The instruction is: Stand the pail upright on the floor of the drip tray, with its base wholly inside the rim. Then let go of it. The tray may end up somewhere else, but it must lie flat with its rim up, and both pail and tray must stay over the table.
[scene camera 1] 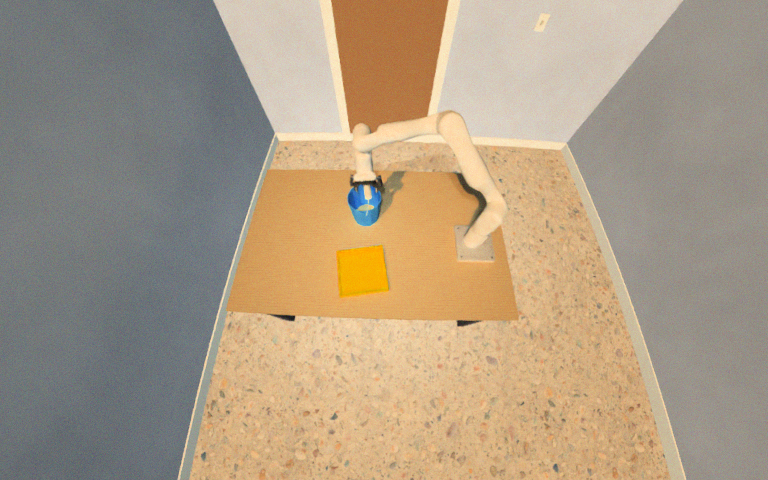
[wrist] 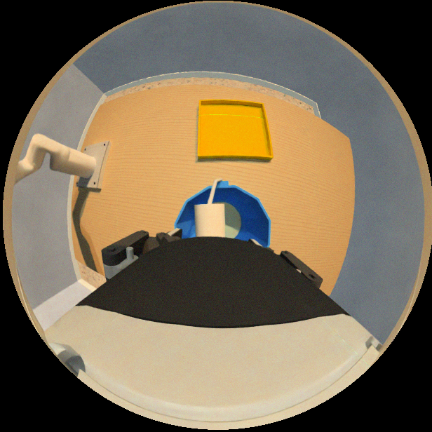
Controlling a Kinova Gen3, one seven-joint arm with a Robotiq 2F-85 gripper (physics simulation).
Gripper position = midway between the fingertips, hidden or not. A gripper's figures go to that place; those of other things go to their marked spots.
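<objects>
My gripper (wrist: 214, 241) is 0.16 m from the lens; a yellow drip tray (wrist: 227, 128) is 0.47 m from the lens.
</objects>
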